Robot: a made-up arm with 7 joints. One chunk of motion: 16 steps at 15 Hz.
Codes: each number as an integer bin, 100 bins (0 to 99) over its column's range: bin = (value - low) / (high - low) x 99, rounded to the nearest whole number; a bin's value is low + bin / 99 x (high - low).
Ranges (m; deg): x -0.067..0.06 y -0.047..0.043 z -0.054..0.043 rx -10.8..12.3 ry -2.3..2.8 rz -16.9..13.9
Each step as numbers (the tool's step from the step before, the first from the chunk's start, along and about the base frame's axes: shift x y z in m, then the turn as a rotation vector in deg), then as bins.
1 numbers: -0.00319 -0.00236 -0.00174 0.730 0.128 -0.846
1 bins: 50 49 53 49 47 52
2 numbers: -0.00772 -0.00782 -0.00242 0.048 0.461 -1.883
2 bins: 46 43 53 46 54 48
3 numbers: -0.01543 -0.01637 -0.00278 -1.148 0.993 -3.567
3 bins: 40 34 52 41 64 43
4 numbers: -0.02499 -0.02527 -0.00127 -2.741 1.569 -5.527
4 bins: 33 24 54 35 75 37
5 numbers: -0.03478 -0.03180 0.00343 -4.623 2.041 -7.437
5 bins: 25 17 59 26 84 30
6 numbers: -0.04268 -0.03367 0.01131 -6.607 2.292 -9.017
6 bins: 19 15 67 18 89 25
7 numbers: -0.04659 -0.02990 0.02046 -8.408 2.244 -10.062
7 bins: 16 19 76 10 88 22
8 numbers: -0.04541 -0.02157 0.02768 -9.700 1.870 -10.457
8 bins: 17 28 83 5 81 21
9 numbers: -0.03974 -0.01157 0.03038 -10.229 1.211 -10.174
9 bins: 21 39 86 2 68 22
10 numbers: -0.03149 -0.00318 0.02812 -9.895 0.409 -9.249
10 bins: 28 48 84 4 53 25
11 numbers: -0.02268 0.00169 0.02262 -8.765 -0.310 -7.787
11 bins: 35 54 78 9 39 29
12 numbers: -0.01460 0.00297 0.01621 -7.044 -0.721 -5.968
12 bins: 41 55 72 16 31 35
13 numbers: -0.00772 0.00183 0.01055 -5.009 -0.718 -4.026
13 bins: 46 54 66 25 31 41
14 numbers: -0.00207 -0.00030 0.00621 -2.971 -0.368 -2.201
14 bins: 51 51 61 34 38 47
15 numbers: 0.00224 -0.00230 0.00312 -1.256 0.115 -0.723
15 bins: 54 49 58 41 47 52
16 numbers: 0.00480 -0.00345 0.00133 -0.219 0.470 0.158
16 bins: 56 48 56 45 54 55
